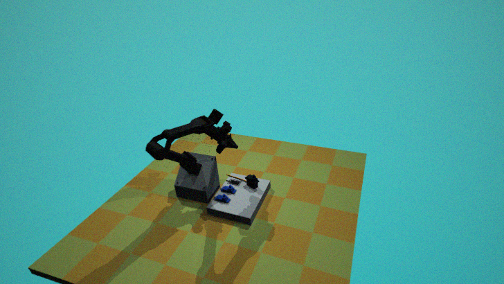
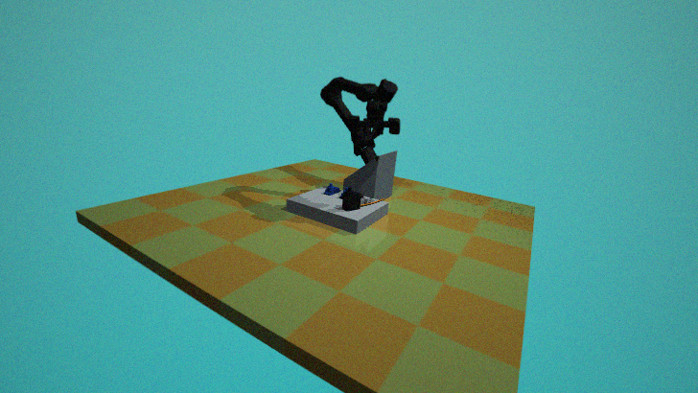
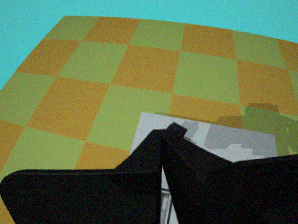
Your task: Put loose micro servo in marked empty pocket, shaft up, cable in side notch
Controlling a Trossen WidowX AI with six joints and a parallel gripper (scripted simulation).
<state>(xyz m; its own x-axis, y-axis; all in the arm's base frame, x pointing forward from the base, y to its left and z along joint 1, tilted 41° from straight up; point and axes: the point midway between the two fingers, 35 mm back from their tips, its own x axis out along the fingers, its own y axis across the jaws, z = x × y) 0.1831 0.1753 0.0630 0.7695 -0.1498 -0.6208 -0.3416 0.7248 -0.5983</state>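
The grey deck lies 250 mm below my gripper tip, 80 mm to the right of it and 80 mm ahead of it.
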